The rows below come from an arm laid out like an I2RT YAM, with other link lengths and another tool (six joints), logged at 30 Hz.
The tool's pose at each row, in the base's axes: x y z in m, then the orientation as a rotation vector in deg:
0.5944, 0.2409, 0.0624, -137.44, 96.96, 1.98
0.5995, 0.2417, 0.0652, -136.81, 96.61, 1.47
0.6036, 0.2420, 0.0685, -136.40, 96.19, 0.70
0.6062, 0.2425, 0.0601, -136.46, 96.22, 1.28
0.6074, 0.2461, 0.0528, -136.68, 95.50, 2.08
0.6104, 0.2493, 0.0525, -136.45, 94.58, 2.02
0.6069, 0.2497, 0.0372, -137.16, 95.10, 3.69
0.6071, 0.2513, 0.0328, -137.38, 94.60, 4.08
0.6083, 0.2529, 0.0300, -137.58, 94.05, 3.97
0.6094, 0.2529, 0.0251, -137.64, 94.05, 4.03
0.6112, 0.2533, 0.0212, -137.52, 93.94, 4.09
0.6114, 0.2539, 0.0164, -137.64, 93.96, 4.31
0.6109, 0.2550, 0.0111, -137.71, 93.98, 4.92
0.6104, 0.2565, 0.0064, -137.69, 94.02, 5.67
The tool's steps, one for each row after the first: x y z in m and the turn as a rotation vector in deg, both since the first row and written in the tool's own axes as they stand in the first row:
0.0006, -0.0055, -0.0021, 0.79, -0.13, 0.01
0.0013, -0.0099, -0.0049, 1.56, -0.05, -0.12
0.0029, -0.0112, 0.0037, 1.27, -0.33, -0.09
0.0009, -0.0123, 0.0116, 1.11, -0.95, -0.52
-0.0010, -0.0161, 0.0128, 1.69, -1.36, -0.96
-0.0005, -0.0106, 0.0275, 0.30, -1.76, -0.82
-0.0013, -0.0107, 0.0321, 0.20, -2.06, -1.15
-0.0020, -0.0119, 0.0352, 0.33, -2.12, -1.55
-0.0009, -0.0121, 0.0401, 0.27, -2.12, -1.57
-0.0001, -0.0134, 0.0442, 0.37, -2.25, -1.58
0.0000, -0.0130, 0.0490, 0.19, -2.31, -1.60
-0.0004, -0.0121, 0.0544, -0.12, -2.60, -1.57
-0.0014, -0.0114, 0.0592, -0.43, -2.99, -1.49

